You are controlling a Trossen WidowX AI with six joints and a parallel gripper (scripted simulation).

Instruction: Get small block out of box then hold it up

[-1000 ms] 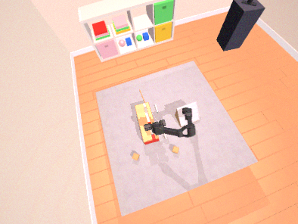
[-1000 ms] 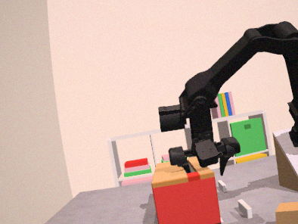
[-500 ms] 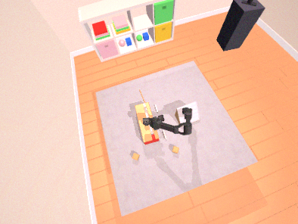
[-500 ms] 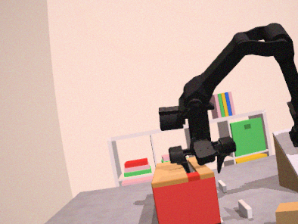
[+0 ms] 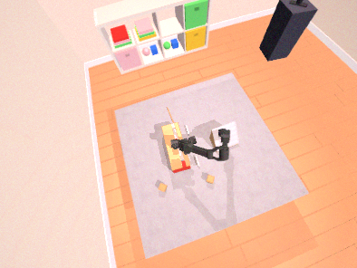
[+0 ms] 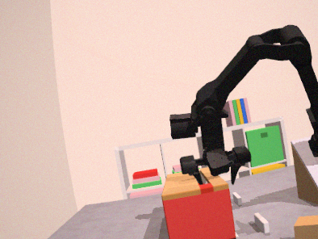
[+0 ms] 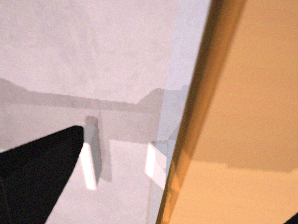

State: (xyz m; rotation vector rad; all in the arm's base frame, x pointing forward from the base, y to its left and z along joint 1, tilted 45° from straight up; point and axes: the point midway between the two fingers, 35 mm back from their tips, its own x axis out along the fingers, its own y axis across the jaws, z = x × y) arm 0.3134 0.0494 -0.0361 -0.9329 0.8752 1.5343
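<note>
Now: the box 30 mm below my gripper tip, 30 mm ahead of it and 10 mm to the left of it.
</note>
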